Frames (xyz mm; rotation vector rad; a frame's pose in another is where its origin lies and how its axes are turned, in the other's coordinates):
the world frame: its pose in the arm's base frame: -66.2 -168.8 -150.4 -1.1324 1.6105 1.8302
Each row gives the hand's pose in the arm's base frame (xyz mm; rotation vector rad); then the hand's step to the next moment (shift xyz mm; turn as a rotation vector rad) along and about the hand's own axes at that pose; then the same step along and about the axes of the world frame.
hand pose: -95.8 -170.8 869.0 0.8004 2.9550 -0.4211
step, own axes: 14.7 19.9 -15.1 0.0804 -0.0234 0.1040
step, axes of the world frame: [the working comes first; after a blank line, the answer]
step, axes of the arm's base frame: -2.4 27.8 7.8 -0.0835 -0.0086 -0.1038

-10.0 0.5 27.2 0.1323 0.0055 0.0172
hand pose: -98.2 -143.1 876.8 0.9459 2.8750 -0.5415
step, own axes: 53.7 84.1 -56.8 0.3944 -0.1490 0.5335
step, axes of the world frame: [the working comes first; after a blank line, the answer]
step, axes of the arm's base frame: 8.5 113.1 18.0 -0.4307 -0.0761 -0.5206

-39.8 -20.5 105.7 0.6760 0.0442 0.0583
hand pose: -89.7 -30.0 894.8 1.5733 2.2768 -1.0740
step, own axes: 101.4 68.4 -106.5 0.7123 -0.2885 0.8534
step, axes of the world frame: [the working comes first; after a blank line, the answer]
step, axes of the arm's base frame: 42.6 156.4 -6.2 -0.7674 -0.0702 -0.8515

-47.2 -70.7 138.1 1.1312 0.1096 0.1650
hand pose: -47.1 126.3 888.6 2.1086 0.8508 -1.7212
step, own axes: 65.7 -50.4 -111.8 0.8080 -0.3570 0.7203
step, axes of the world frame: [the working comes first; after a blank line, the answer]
step, axes of the arm's base frame: 65.1 119.6 -28.5 -0.6931 0.0834 -0.9010

-35.2 -93.4 96.9 1.1016 -0.0108 0.2923
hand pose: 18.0 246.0 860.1 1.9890 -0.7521 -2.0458
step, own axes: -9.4 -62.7 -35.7 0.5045 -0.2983 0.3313
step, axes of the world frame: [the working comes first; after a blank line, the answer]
step, axes of the arm's base frame: 48.7 50.0 -20.7 -0.3016 0.0900 -0.5952

-19.7 -60.9 34.6 0.6336 -0.1362 0.1825
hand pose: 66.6 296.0 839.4 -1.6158 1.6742 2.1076
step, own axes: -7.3 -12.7 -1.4 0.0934 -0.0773 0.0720
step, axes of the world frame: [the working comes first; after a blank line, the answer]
step, axes of the arm's base frame: 11.4 8.5 -3.9 -0.0510 0.0338 -0.1270

-4.8 -13.0 5.0 0.1251 -0.0426 0.0492
